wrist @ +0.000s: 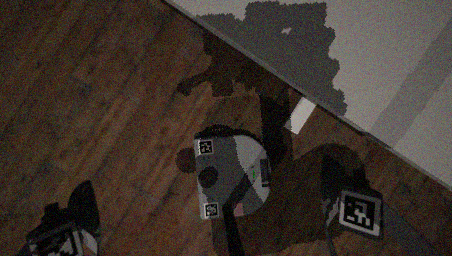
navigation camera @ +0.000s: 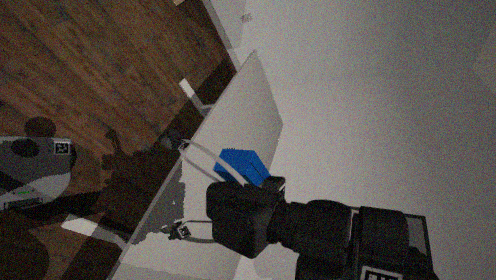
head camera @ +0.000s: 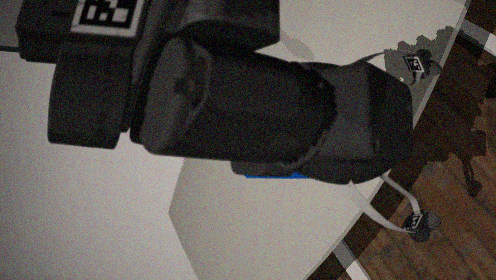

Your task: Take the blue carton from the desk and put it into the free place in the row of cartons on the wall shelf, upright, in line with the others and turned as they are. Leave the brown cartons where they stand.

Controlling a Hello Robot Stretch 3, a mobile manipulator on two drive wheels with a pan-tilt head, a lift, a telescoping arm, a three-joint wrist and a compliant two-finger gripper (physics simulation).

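Pixels of known places: gripper, fingertip midpoint: (navigation camera: 165, 183) (head camera: 436, 145); robot's base, origin of the base link: (navigation camera: 24, 146).
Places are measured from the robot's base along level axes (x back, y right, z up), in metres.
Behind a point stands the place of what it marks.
Note:
The blue carton (navigation camera: 256, 161) @(x 0.026, y 0.684, z 0.900 m) stands on the desk (head camera: 240, 230) @(x -0.198, y 0.955, z 0.720 m) (navigation camera: 245, 105) @(x -0.282, y 0.864, z 0.720 m) (wrist: 400, 95), near its wall-side edge. In the head view a thin strip of the blue carton (head camera: 275, 176) shows under the gripper body; the rest is hidden. My gripper (head camera: 417, 145) @(x 0.023, y 0.189, z 0.970 m) (navigation camera: 176, 185) @(x 0.023, y 0.189, z 0.970 m) (wrist: 213, 188) @(x 0.023, y 0.189, z 0.970 m) is open, with its fingers wide apart and nothing between them. Its body hangs over or beside the carton, and its fingertips reach out at the desk's front edge, past the carton. The carton does not show in the wrist view. The wall shelf and brown cartons do not show.
The robot's base (navigation camera: 37, 167) @(x 0.086, y 0.045, z 0.160 m) (wrist: 225, 175) stands on the wooden floor (navigation camera: 100, 55) @(x -0.564, y 0.293, z 0.000 m) (wrist: 100, 100) in front of the desk. The wall (head camera: 75, 215) @(x -0.314, y 1.666, z 1.219 m) (navigation camera: 375, 100) @(x -0.486, y 1.797, z 1.550 m) rises behind the desk. White desk legs (navigation camera: 187, 90) show below the edge.

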